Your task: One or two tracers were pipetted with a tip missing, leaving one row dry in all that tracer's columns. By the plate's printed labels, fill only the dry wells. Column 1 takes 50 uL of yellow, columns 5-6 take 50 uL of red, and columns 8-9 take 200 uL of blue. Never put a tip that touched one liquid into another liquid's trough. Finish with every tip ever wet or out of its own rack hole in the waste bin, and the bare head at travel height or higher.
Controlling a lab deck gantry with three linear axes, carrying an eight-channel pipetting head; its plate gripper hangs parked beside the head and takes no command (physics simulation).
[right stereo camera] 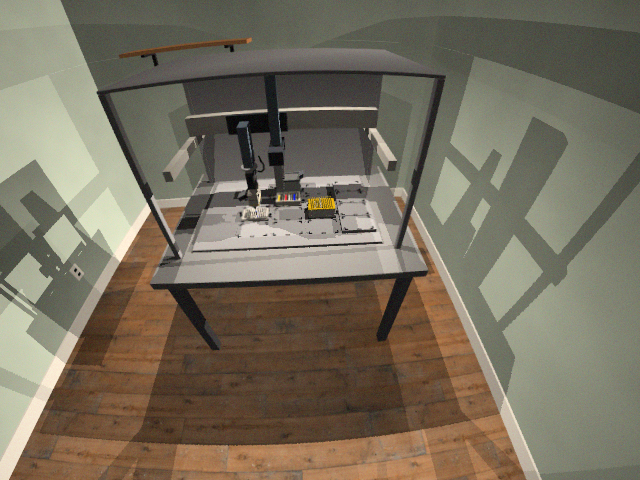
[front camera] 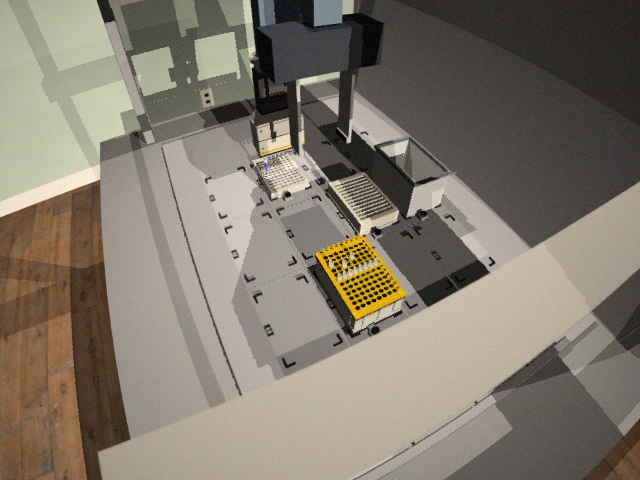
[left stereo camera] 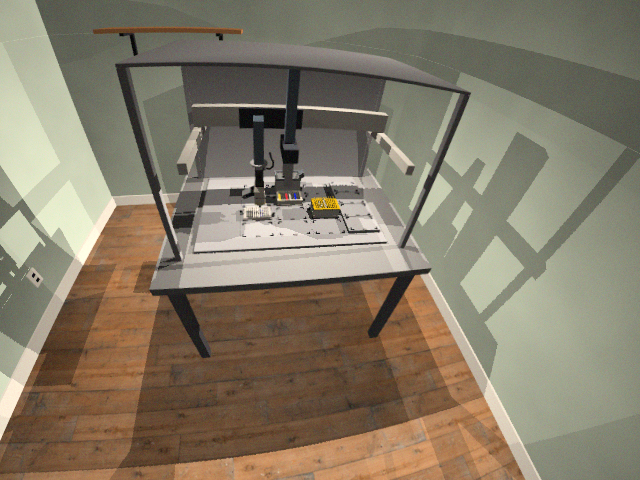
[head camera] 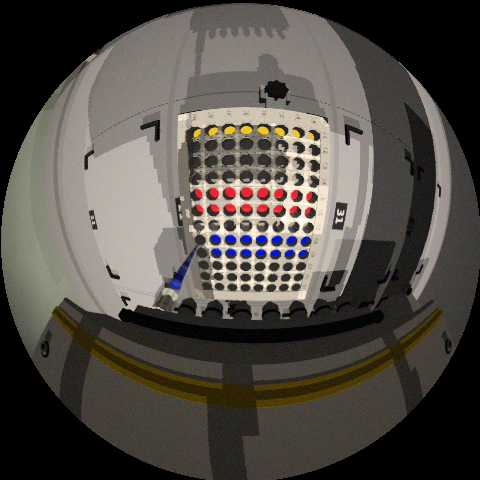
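The white well plate (front camera: 298, 189) (head camera: 220, 116) lies under the pipetting head (front camera: 273, 131). In the head camera, column 1 shows yellow in all wells and columns 5-6 show red in all wells. Columns 8-9 show blue except in the dark leftmost wells. One tip (head camera: 186, 270) with blue liquid hangs at the head's left end, its point by those dark wells; whether it is inside one is unclear. The other channels (head camera: 272, 311) are bare. The reservoir (left stereo camera: 289, 196) has yellow, red, white and blue troughs. The parked gripper (front camera: 323, 144) is open, fingers apart, holding nothing.
The yellow tip rack (front camera: 379, 295) (left stereo camera: 324, 205) (right stereo camera: 321, 205) stands towards the front camera, with several pale tips. In the front camera, the reservoir (front camera: 364, 198) stands between that rack and the plate, beside the waste bin (front camera: 428, 197). The gripper's fingers hang near the plate and reservoir.
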